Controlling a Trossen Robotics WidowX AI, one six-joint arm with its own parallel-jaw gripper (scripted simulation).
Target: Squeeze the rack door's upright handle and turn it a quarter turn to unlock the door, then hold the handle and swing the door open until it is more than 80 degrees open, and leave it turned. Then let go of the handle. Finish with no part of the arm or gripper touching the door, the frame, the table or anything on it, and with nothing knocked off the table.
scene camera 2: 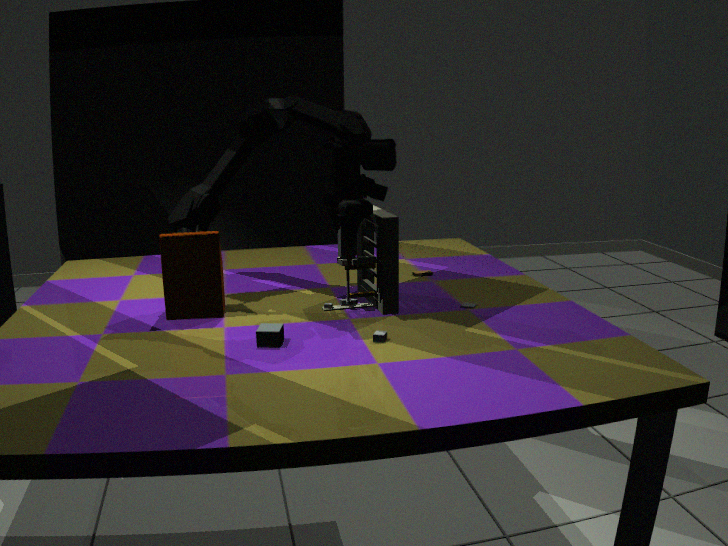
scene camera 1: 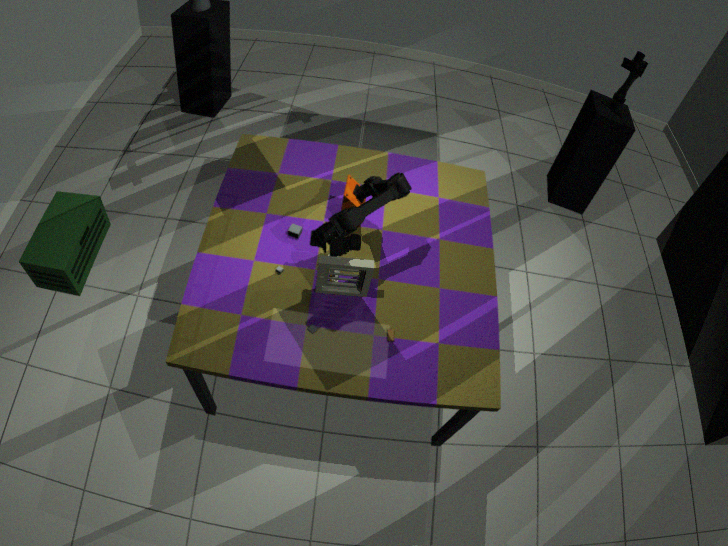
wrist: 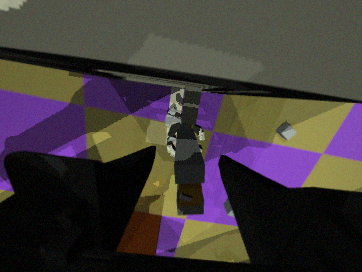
One and the same spot on a grey rack: (wrist: 304, 57) is (scene camera 2: 381, 214).
